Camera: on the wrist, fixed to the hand. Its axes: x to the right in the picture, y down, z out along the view.
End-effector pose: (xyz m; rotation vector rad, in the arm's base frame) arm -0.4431 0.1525 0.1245 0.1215 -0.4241 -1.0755
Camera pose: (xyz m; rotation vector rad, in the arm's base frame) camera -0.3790 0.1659 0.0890 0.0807 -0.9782 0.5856
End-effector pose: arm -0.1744 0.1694 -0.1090 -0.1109 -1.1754 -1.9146
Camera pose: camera -0.1238 0.1149 -0.1045 -0.8170 -1.2536 -0.1644
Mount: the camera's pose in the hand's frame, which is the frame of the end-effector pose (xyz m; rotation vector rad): 0.0044 0.0487 -0.0562 0.6214 -0.4148 1.5355
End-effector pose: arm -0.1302 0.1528 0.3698 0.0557 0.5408 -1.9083
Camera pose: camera -0.1005 0.1566 0.3016 0.3524 -0.3816 -0.4597
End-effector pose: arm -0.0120 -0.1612 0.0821 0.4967 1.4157 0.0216
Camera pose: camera -0.0509 -0.0983 0.0907 1.8784 0.3306 0.6792
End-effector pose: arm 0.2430 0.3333 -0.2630 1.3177 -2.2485 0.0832
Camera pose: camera 0.2240 0.3726 -0.2026 0.4798 2.6586 -0.9801
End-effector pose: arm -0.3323 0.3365 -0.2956 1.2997 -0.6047 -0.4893
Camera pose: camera -0.2919 0.3850 -0.2560 0.9044 -1.9429 0.7885
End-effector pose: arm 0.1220 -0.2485 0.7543 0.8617 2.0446 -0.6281
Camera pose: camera 0.1295 -0.1774 0.7752 2.0389 0.3848 -0.4211
